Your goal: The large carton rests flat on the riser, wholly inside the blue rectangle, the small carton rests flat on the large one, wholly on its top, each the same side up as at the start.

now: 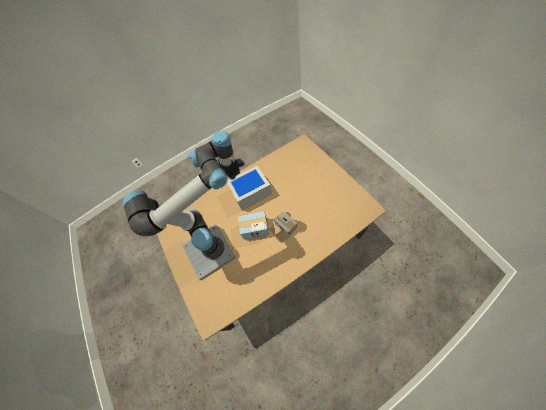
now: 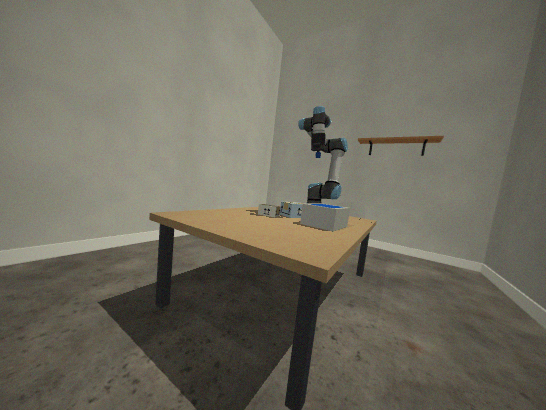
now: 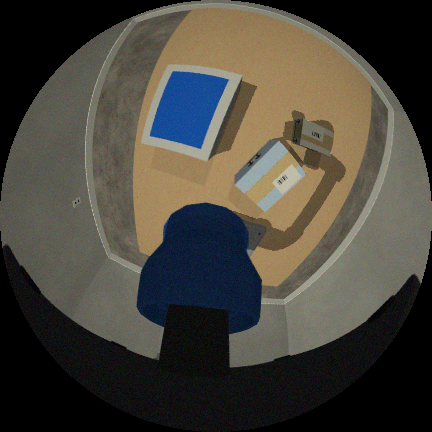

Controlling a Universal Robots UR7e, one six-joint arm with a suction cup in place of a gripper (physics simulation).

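The large carton, light blue with tan tape and a white label, lies flat on the table. The small carton, grey with a tan band, lies flat beside it, apart from it and partly in the arm's shadow. The riser is a pale grey block with the blue rectangle bare on its top. My gripper, a dark blue suction cup, is high above the table, holds no carton and touches nothing.
The wooden table carries the riser and both cartons. The arm's grey base plate is bolted near the table's edge, close to the large carton. A wall shelf hangs behind the arm.
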